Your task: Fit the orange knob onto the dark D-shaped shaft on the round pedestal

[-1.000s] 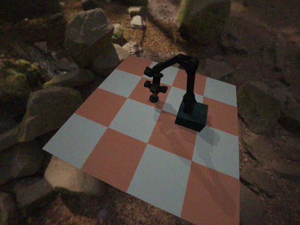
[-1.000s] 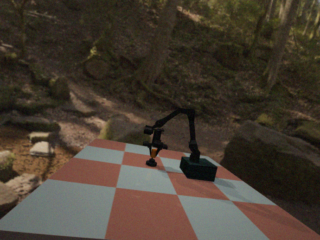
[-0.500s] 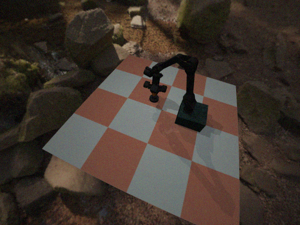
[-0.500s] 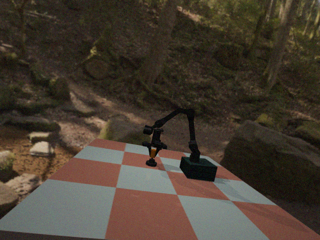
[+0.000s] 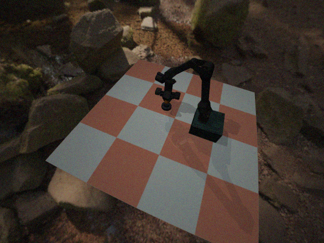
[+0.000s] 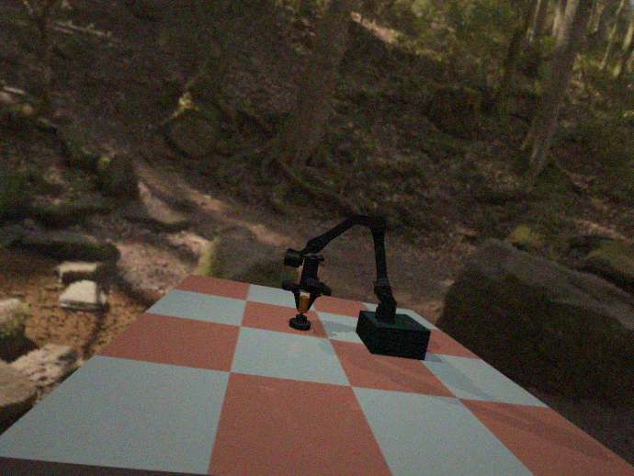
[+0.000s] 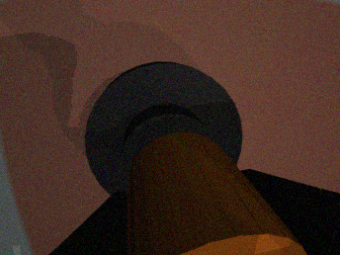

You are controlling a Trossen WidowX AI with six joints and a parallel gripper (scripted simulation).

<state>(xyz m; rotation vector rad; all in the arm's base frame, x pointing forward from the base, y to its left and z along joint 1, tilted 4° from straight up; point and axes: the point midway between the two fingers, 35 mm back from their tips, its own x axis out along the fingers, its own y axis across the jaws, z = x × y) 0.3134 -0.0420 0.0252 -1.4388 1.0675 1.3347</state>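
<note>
The orange knob is 20 mm above my gripper tip. Round my gripper tip: round pedestal 40 mm below.
</note>
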